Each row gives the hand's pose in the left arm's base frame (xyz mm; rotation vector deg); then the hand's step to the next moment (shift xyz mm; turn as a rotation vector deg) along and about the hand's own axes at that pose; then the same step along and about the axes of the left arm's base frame.
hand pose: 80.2 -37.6 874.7 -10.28 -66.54 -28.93
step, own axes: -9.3 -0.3 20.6 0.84 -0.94 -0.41
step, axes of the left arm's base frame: -20.0 10.4 -0.3 0.15 -1.22 0.49
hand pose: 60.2 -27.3 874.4 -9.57 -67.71 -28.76
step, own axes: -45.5 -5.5 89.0 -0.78 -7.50 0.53
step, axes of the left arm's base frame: -90.4 42.2 -8.4 -4.11 -6.16 -1.51
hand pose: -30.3 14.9 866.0 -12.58 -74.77 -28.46
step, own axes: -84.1 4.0 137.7 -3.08 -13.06 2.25
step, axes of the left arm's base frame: -132.2 81.3 -44.2 -8.61 -9.78 -3.93
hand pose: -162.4 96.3 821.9 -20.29 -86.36 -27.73
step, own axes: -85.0 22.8 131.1 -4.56 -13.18 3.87
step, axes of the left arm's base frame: -100.9 93.5 -77.5 -10.06 -8.93 -5.35
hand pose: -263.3 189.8 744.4 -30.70 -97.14 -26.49
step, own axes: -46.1 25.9 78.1 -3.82 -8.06 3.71
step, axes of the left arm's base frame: -40.0 61.4 -59.3 -7.06 -4.79 -4.53
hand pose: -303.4 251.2 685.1 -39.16 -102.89 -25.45
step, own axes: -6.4 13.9 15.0 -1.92 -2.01 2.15
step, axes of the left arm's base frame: -0.5 18.2 -11.3 -2.44 -0.68 -2.44
